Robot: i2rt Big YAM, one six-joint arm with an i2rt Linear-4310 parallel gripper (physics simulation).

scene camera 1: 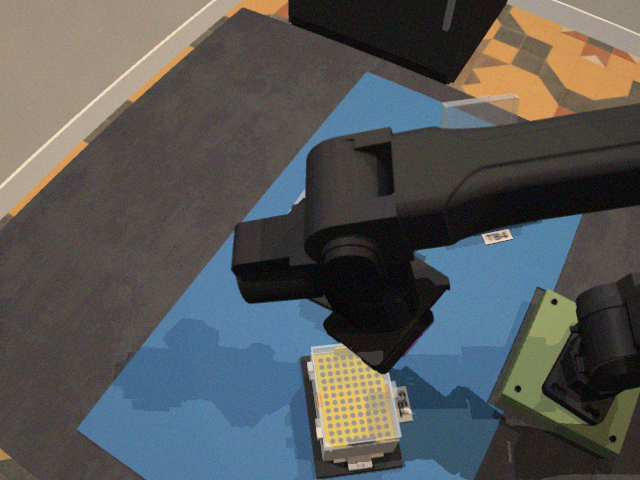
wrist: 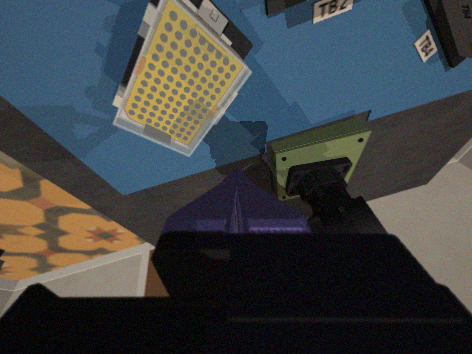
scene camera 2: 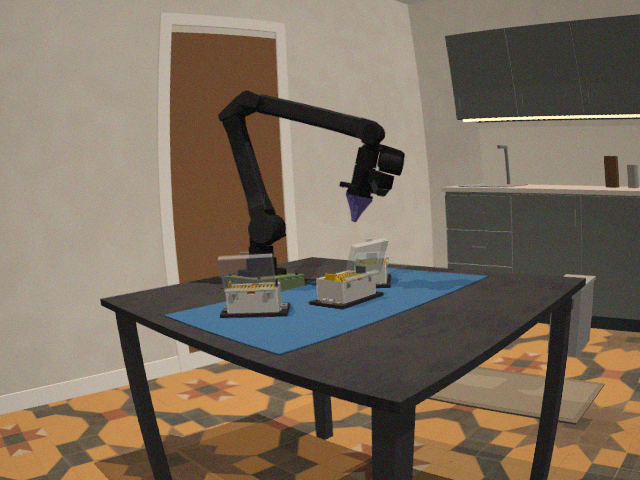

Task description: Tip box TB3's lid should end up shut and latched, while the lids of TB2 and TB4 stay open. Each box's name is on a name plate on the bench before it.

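Places are measured from the arm's base along level axes (x right, y up, z back), in centimetres.
Pixels of known places: gripper, fingertip midpoint: (scene camera 1: 401, 346) (wrist: 236, 177) (scene camera 2: 353, 221); arm's base at its link origin: (scene camera 1: 586, 372) (wrist: 314, 175).
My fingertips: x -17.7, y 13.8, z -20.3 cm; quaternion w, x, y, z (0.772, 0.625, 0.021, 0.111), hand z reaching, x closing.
Ahead of a thing's pixels: the offset from my fingertips to its top centre. "pt": to the spot under its first point. Level surfaces: height alone.
TB3 {dz -1.5, dx -2.6, dy -9.4 cm} (scene camera 1: 356, 400) (scene camera 2: 383, 276) (wrist: 182, 75) has its clear lid down flat over the yellow rack; I cannot tell whether it is latched. Its name plate {pt dz +2.8, dx +1.2, dy -16.9 cm} (scene camera 1: 404, 405) lies beside it. TB2 {dz -11.5, dx +14.7, dy -10.5 cm} (scene camera 2: 345, 288) has its lid {pt dz -21.0, dx +14.0, dy -4.9 cm} (scene camera 2: 369, 252) raised; the arm hides most of the box in scene camera 1. TB4 {dz -4.0, dx +35.2, dy -10.5 cm} (scene camera 2: 253, 300) has its clear lid {pt dz -10.9, dx +41.3, dy -4.9 cm} (scene camera 1: 480, 110) (scene camera 2: 245, 264) standing open. The name plates of TB2 {pt dz -5.8, dx +15.5, dy -16.9 cm} (wrist: 332, 9) and TB4 {pt dz +0.3, dx +31.8, dy -16.9 cm} (scene camera 1: 497, 236) (wrist: 425, 46) show. My gripper (scene camera 2: 354, 220) (wrist: 236, 177) is shut and empty, pointing down, well above the boxes.
The boxes stand on a blue mat {dy -17.1 cm} (scene camera 1: 206, 361) (scene camera 2: 279, 335) on a dark table {dy -17.5 cm} (scene camera 1: 155, 155) (scene camera 2: 439, 330). The arm's green base block (scene camera 1: 537, 335) (wrist: 320, 145) stands beside the mat. My forearm (scene camera 1: 516, 165) reaches across near TB4 and hides part of it in scene camera 1.
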